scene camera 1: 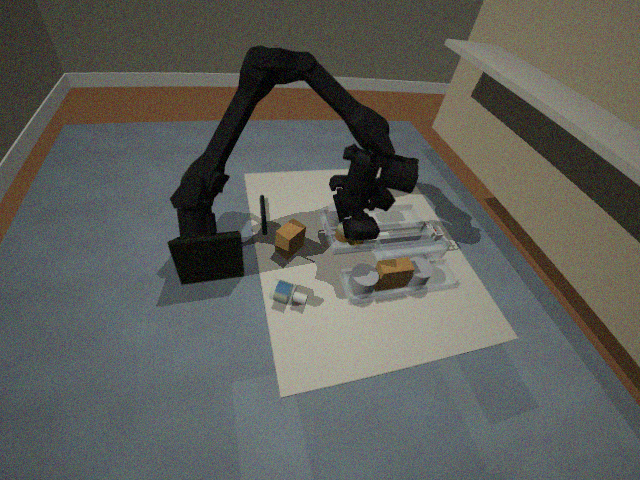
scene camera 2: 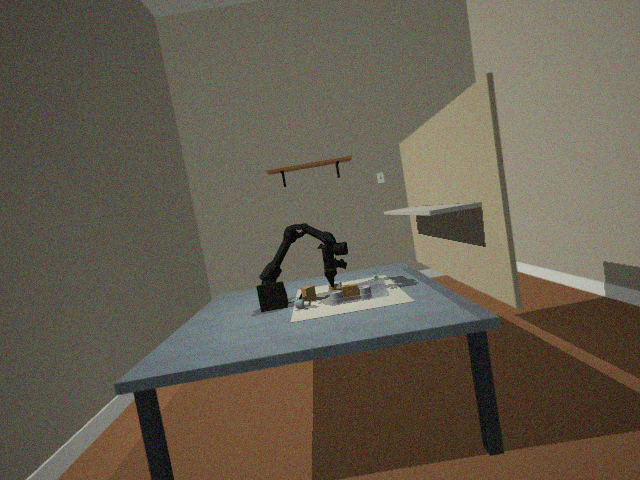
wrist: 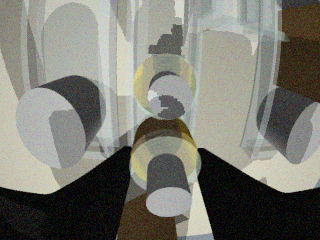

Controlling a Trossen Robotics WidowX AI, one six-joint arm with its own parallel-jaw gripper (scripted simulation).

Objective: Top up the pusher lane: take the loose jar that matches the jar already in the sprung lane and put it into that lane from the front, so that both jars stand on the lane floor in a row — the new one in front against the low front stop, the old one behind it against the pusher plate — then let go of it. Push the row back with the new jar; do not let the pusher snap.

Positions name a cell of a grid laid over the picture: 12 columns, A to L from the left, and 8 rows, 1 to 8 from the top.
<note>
I see my gripper (scene camera 1: G4), a brown box (scene camera 1: H5), a brown box (scene camera 1: F4), a grey cylinder (wrist: C5) and a clear sprung lane (scene camera 1: H5).
My gripper is seen too in the wrist view (wrist: G6).
</note>
